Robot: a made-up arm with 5 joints. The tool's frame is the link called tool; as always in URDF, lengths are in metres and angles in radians. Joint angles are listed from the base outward.
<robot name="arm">
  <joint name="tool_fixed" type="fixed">
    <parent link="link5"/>
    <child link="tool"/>
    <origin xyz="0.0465 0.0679 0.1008" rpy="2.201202 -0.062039 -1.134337"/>
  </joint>
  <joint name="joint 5" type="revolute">
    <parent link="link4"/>
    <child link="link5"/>
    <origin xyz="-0.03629 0.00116 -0.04" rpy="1.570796 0 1.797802"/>
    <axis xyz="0 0 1"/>
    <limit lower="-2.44" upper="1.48"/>
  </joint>
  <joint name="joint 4" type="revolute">
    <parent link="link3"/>
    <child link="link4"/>
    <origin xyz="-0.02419 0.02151 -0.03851" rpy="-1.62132 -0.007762 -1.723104"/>
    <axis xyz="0 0 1"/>
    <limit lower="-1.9" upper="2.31"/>
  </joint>
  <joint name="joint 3" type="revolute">
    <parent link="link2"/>
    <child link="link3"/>
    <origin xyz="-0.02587 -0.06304 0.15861" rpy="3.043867 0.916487 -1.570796"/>
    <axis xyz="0 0 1"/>
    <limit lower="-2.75" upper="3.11"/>
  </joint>
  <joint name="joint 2" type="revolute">
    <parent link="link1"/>
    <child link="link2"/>
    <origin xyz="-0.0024 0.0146 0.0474" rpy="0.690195 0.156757 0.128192"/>
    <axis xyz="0 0 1"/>
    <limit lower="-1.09" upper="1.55"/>
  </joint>
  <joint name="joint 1" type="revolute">
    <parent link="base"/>
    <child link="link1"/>
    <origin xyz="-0.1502 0.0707 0.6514" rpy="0 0 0"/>
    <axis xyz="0 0 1"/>
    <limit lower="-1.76" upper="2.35"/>
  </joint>
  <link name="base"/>
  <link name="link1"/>
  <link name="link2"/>
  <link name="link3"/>
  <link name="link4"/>
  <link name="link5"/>
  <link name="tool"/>
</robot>
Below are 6 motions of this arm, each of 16 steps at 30 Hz.
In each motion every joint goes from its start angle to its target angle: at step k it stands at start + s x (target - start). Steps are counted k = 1, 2, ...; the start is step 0. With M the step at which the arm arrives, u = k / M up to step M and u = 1 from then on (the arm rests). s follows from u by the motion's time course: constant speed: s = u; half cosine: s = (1 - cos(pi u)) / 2; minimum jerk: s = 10 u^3 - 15 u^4 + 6 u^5.
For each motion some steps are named. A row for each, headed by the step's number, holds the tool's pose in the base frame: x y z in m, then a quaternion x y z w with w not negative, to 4 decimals.
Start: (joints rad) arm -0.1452 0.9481 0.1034 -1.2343 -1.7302
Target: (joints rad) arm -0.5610 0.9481 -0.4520 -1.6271 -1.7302
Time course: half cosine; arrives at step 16
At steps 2, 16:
2: -0.1029 -0.0536 0.9219 -0.0678 0.9604 -0.2353 0.1330
16: -0.2404 -0.0652 0.8893 0.0281 0.8965 -0.2288 0.3782

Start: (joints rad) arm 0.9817 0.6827 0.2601 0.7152 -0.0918
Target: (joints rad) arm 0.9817 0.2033 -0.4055 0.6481 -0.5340
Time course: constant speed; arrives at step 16
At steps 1, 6, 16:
1: 0.1187 0.0243 0.7818 0.0859 -0.5988 -0.1688 0.7782
6: 0.1184 -0.0073 0.7805 0.0581 -0.6212 -0.2162 0.7510
16: 0.1020 -0.0723 0.7843 -0.0163 -0.6733 -0.3124 0.6699

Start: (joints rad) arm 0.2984 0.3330 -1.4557 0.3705 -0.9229
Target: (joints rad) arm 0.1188 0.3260 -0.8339 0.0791 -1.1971
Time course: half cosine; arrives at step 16
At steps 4, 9, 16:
4: -0.0398 -0.2113 0.7614 -0.0052 -0.7374 -0.6400 0.2160
9: -0.0687 -0.2217 0.7990 -0.1541 -0.8100 -0.5202 0.2226
16: -0.0858 -0.2189 0.8334 -0.2690 -0.8484 -0.3941 0.2294

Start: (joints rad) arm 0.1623 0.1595 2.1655 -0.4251 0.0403
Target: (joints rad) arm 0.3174 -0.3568 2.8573 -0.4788 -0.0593
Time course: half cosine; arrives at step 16
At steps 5, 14, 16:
5: -0.1178 -0.1467 0.7346 -0.4432 0.3644 0.1764 0.7998
14: -0.1620 -0.1497 0.7845 -0.4117 0.6671 0.2135 0.5830
16: -0.1636 -0.1492 0.7877 -0.4072 0.6808 0.2142 0.5700

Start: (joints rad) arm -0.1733 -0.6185 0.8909 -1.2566 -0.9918
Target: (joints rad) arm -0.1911 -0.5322 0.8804 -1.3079 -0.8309
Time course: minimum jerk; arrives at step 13
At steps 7, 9, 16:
7: -0.1263 -0.1033 0.7366 -0.0663 -0.3235 0.0036 0.9439
9: -0.1269 -0.1006 0.7360 -0.0526 -0.3188 -0.0030 0.9464
16: -0.1273 -0.0987 0.7356 -0.0433 -0.3153 -0.0073 0.9480

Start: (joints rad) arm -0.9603 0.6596 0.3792 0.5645 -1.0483
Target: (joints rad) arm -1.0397 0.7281 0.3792 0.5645 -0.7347
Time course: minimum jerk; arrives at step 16
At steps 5, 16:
5: -0.3033 -0.1761 0.8516 -0.7701 -0.3675 -0.3699 0.3675
16: -0.3095 -0.1706 0.8319 -0.6968 -0.3905 -0.4807 0.3618

